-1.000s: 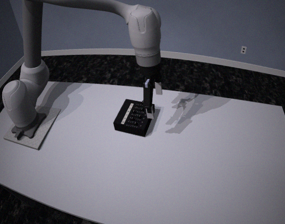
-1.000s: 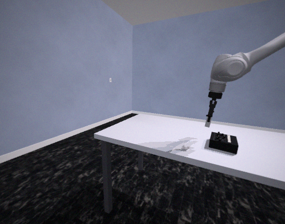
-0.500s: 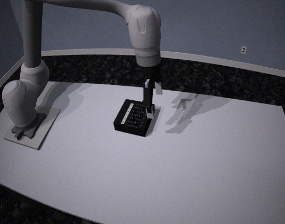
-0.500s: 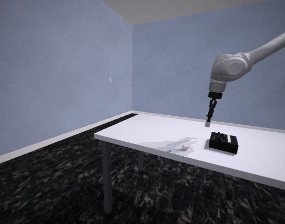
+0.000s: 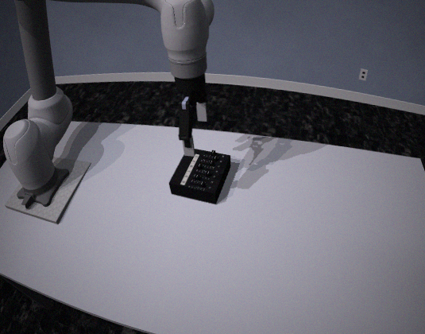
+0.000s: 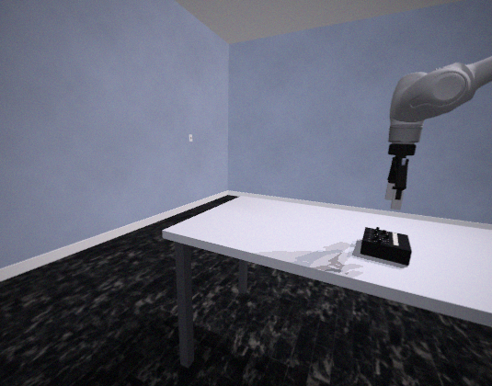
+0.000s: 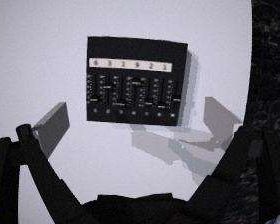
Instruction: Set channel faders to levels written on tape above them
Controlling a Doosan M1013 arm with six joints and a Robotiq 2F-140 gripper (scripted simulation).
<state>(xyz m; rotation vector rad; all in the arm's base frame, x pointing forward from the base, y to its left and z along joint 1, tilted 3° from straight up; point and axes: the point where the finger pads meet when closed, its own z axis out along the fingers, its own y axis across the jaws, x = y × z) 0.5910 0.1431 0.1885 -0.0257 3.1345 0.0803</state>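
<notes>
My hand is 3 cm short of the master fader, 7 cm to the right of it and 13 cm above it.
</notes>
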